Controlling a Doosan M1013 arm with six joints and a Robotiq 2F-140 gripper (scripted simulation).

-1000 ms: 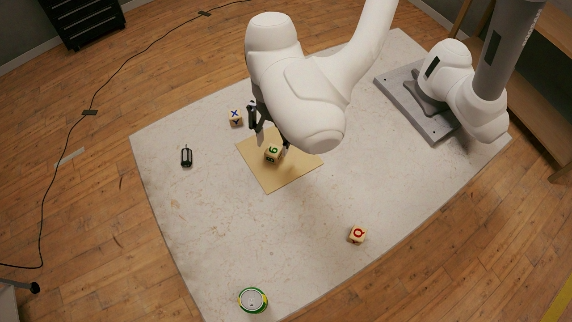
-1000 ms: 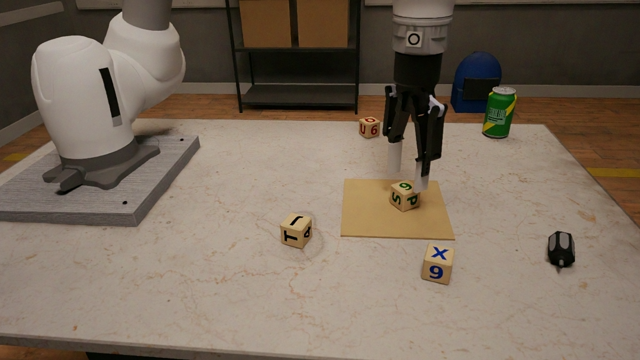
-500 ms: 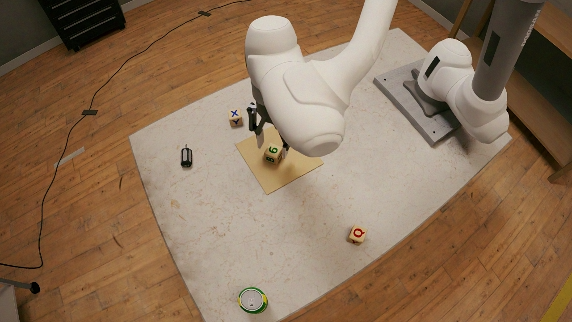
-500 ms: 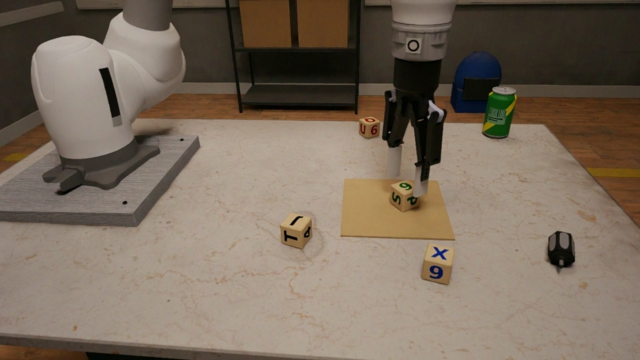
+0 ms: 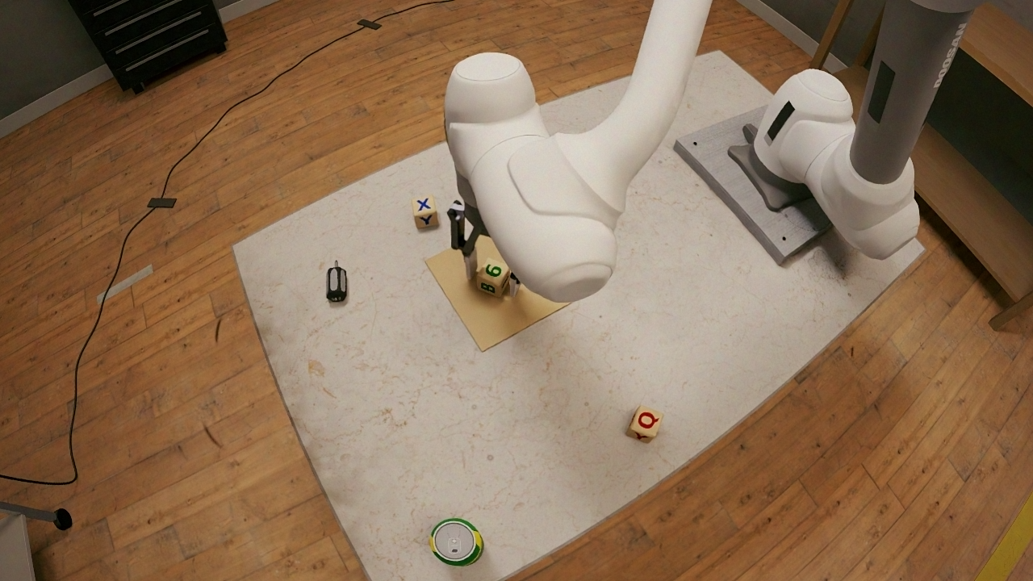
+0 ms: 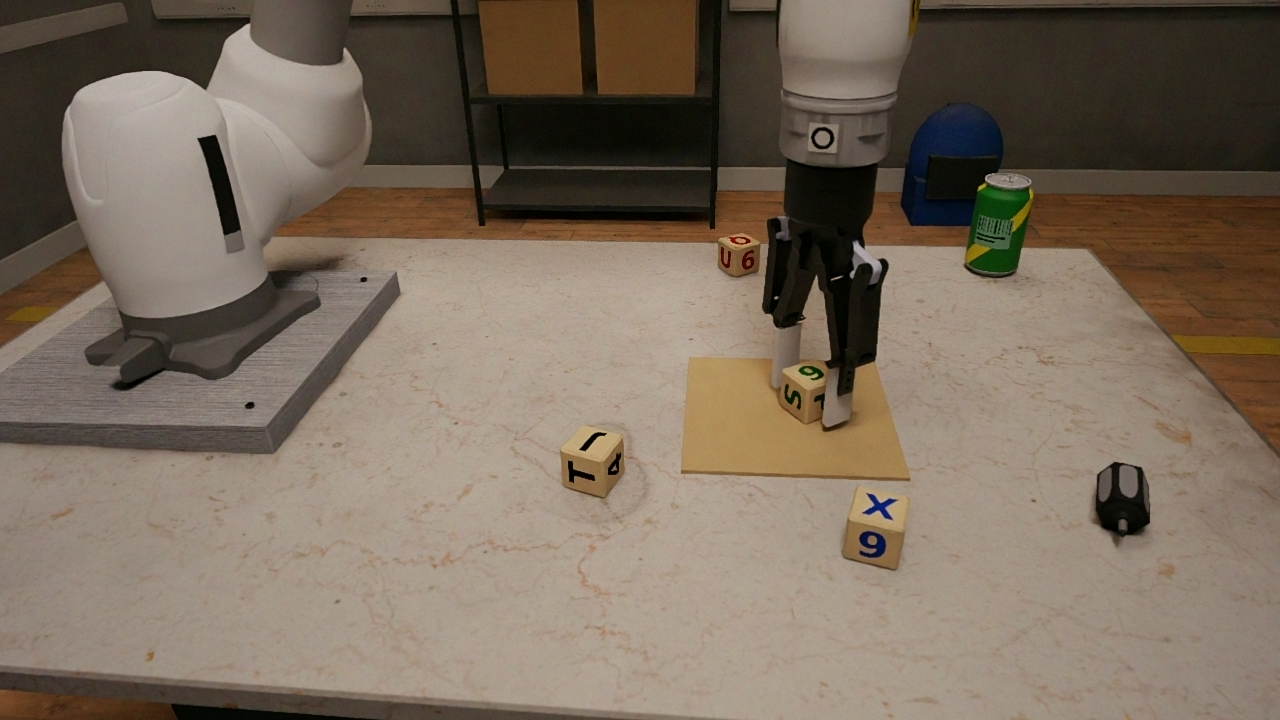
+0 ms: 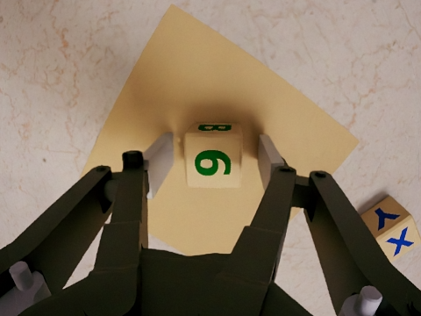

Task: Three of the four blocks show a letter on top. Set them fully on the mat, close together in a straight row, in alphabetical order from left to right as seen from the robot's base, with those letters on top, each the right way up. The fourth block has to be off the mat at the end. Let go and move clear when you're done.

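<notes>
The tan mat lies 4 cm below my hand, 2 cm behind it and 1 cm to the right of it. From my hand the other things lie so: black tool 26 cm ahead, 10 cm to the right, 2 cm below; then green can 40 cm to the left, 20 cm ahead, 2 cm above.
</notes>
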